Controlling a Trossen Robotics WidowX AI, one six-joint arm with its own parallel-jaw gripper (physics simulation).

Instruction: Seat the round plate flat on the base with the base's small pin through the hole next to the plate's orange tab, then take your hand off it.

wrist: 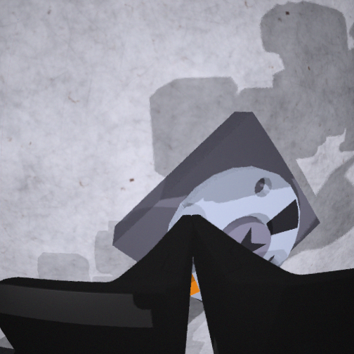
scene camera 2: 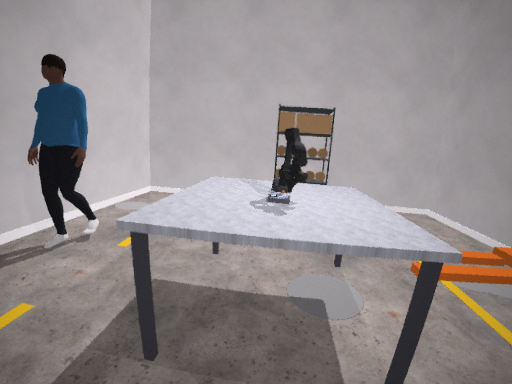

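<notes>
The dark grey base stands on the table. The pale blue round plate lies over the base; one round hole and the round centre piece show in the wrist view. The orange tab shows through the narrow gap behind the fingertips. My gripper is shut and empty, its tips together over the plate's near-left part. The fingers hide the hole next to the tab and the small pin. I cannot tell whether the plate sits fully flat.
The base stands on the pale table, with arm shadows around it. A shelf rack stands behind the table. A person in a blue top is at the left, away from the table. Orange beams are at the right.
</notes>
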